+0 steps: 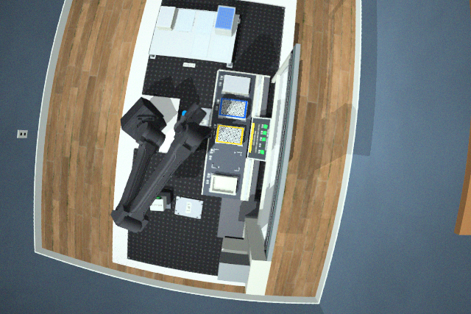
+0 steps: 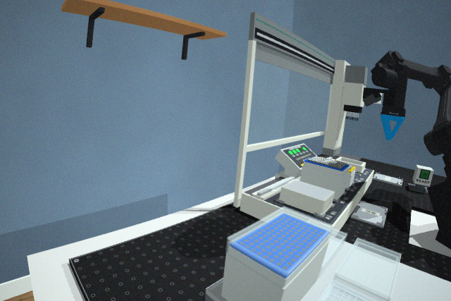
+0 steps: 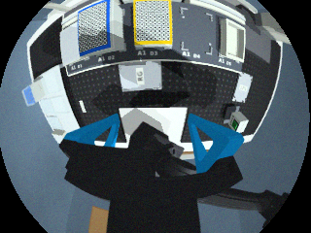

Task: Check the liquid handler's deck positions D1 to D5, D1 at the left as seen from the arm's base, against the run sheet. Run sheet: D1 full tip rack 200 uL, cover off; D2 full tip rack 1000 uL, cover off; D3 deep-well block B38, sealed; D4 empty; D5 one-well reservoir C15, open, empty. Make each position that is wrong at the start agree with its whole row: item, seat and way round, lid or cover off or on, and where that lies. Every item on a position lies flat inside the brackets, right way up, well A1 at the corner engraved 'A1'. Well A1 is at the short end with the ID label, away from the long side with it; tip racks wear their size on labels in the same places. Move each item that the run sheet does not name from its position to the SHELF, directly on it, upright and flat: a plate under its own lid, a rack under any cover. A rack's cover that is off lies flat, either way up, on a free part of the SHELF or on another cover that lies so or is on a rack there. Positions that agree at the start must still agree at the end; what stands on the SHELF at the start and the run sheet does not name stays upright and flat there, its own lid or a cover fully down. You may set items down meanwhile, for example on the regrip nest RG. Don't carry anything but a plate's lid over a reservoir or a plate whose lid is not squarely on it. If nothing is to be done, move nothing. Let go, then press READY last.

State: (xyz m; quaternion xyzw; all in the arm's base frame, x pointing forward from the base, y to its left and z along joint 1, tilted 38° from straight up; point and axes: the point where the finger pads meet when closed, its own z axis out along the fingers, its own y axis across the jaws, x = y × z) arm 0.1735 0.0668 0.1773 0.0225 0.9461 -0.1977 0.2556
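My gripper is now 15 cm short of the yellow-rimmed tip rack, 15 cm above it and 3 cm to the left of it. The rest, counted from my hand: regrip nest: 25 cm below, 5 cm to the left, 1 cm ahead; blue-rimmed tip rack: 17 cm ahead, 13 cm below, 9 cm to the left; white deep-well block: 22 cm to the left, 20 cm ahead, 17 cm below.
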